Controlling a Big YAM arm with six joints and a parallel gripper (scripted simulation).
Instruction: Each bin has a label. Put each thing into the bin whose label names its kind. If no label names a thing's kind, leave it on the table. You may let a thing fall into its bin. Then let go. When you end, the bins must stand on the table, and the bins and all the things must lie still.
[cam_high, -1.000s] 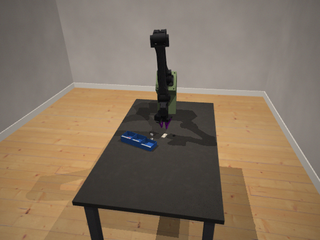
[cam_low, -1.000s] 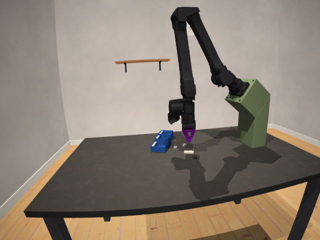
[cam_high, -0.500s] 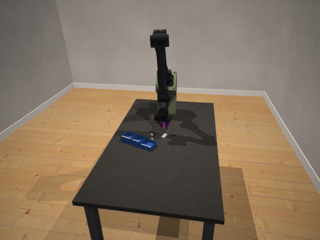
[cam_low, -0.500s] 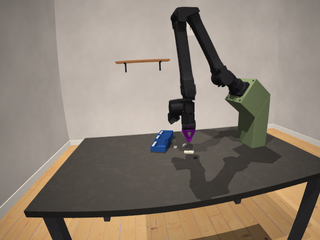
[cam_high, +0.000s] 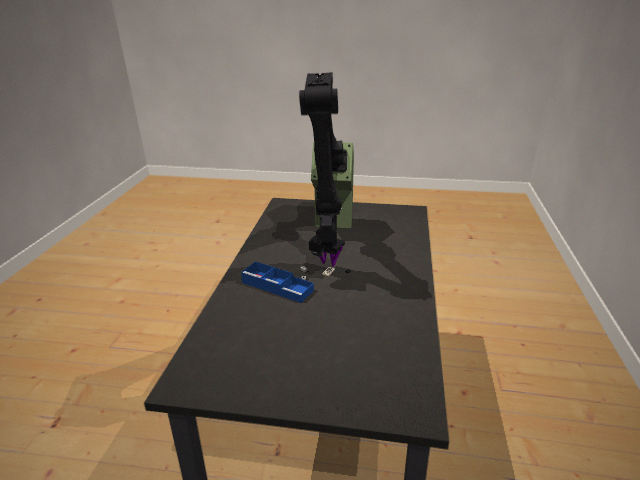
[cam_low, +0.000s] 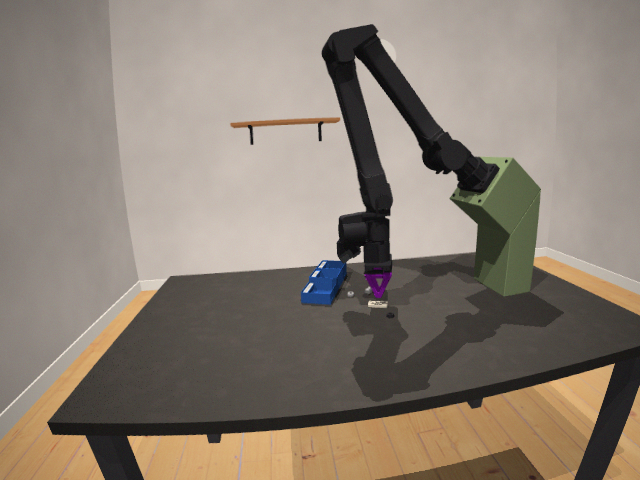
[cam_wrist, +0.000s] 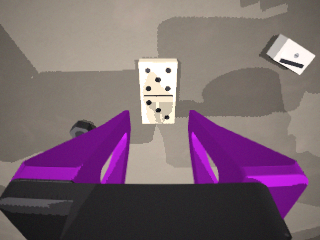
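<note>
My gripper is now 30 mm above the cream domino. Also, from my hand: grey nut 90 mm to the right, 50 mm ahead, 40 mm below; red battery 250 mm to the right, 60 mm ahead, 30 mm below; dark hex nut 70 mm to the left, 40 mm below.
</note>
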